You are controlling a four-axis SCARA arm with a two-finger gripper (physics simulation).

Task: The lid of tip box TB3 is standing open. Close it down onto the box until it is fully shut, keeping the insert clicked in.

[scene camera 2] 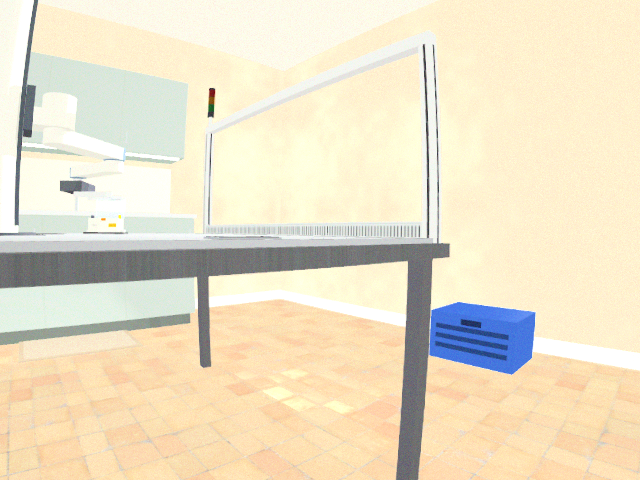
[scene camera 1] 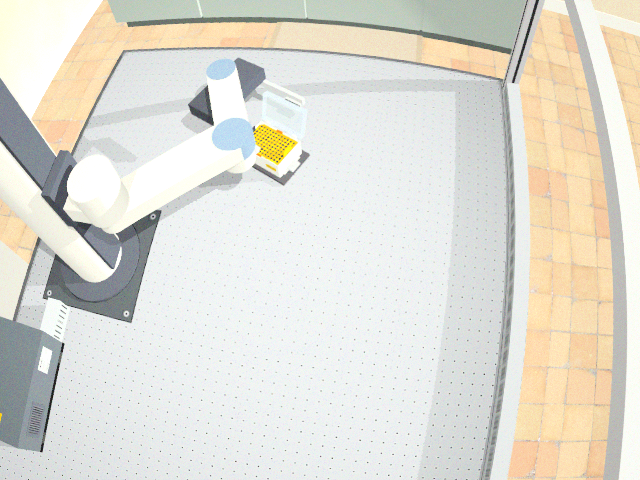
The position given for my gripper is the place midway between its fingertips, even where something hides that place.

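My gripper (scene camera 1: 281, 124) is here in the scene. I can see a yellow insert (scene camera 1: 275, 146) and a clear lid (scene camera 1: 289, 117) too, and the same camera also gives me a dark base plate (scene camera 1: 115, 310).
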